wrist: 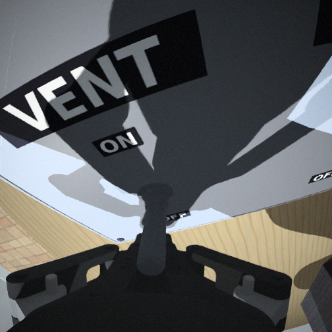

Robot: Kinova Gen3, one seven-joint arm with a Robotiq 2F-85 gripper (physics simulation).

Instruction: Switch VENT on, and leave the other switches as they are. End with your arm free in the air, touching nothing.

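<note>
The VENT label (102,77) is on the grey panel, with the ON label (118,142) below it. The dark VENT lever (154,220) runs from its round base on the panel down the picture, towards my gripper. It partly covers the VENT switch's OFF label (181,216). My gripper (153,238) is shut with nothing held between its fingers. Its fingertips are close behind the lever and mostly hidden by it; whether they touch it I cannot tell.
Part of another OFF label (321,177) shows at the right edge. A small screw (121,239) sits near the panel's lower corner. Wooden surface (240,232) shows beyond the panel edge, and tiled surface (17,242) at the left. A dark block (321,305) is at the lower right.
</note>
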